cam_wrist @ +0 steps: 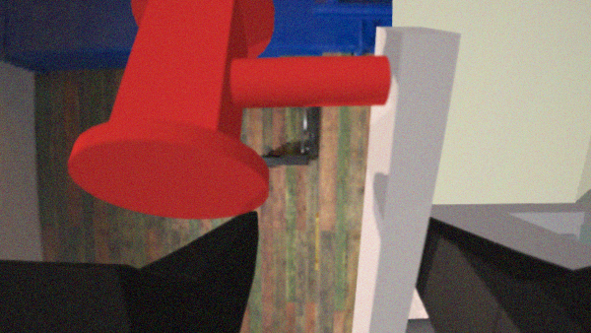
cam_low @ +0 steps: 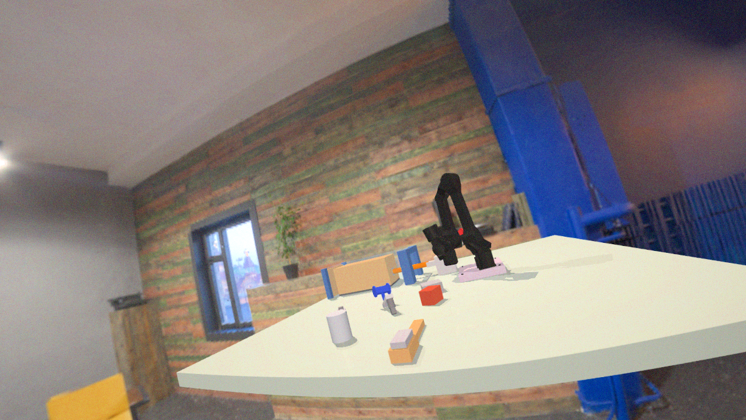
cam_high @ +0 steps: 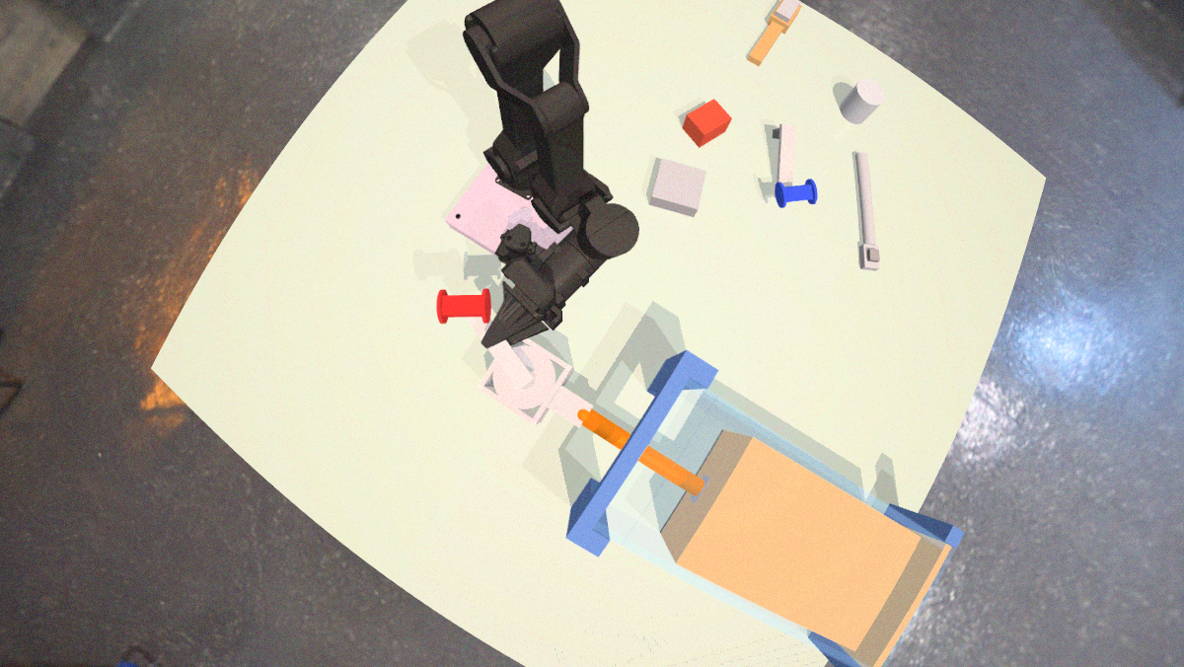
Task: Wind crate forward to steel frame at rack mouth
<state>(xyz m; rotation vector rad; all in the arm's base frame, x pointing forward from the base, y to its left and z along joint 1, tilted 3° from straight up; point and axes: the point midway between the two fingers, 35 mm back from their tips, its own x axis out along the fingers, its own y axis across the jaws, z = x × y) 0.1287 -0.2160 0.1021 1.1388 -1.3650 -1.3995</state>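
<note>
The crank handle with red knob lies 10 mm to the left of my gripper tip, 10 mm below it and 10 mm behind it. Also, from my gripper tip: grey block 350 mm to the left, 120 mm below, 90 mm ahead; then blue steel frame 210 mm ahead, 30 mm below, 10 mm to the right; then grey winch 100 mm below, 40 mm ahead, 20 mm to the right.
</note>
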